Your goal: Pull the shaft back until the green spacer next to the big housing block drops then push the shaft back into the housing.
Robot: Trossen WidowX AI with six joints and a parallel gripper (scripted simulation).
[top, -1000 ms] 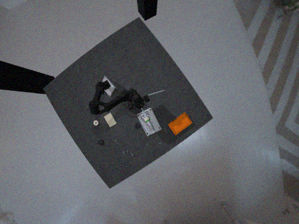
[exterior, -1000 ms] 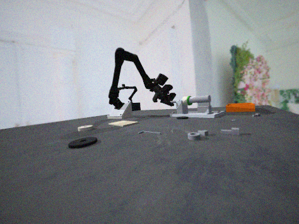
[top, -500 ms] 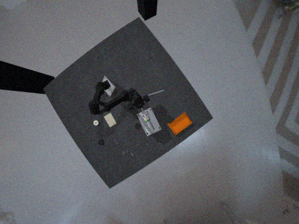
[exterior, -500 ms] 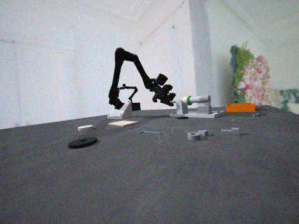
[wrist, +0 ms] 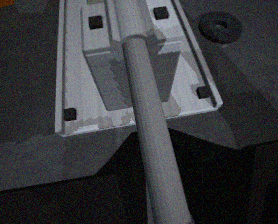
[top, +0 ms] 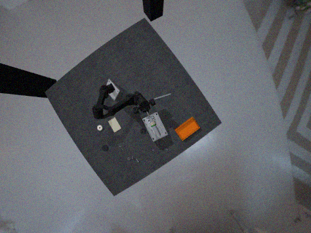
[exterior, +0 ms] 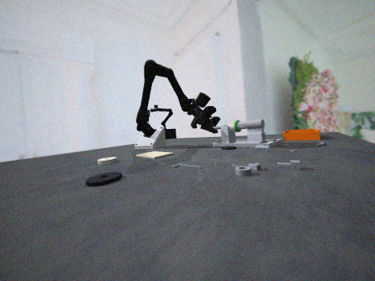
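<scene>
Now: the grey shaft 50 mm ahead of my gripper tip and 20 mm above it. Also, from my gripper tip: cream spacer (90 mm ahead, 20 mm above, 10 mm to the right); cream tile (330 mm to the right, 60 mm behind, 50 mm below); green spacer (120 mm ahead, 20 mm above, 10 mm to the right).
</scene>
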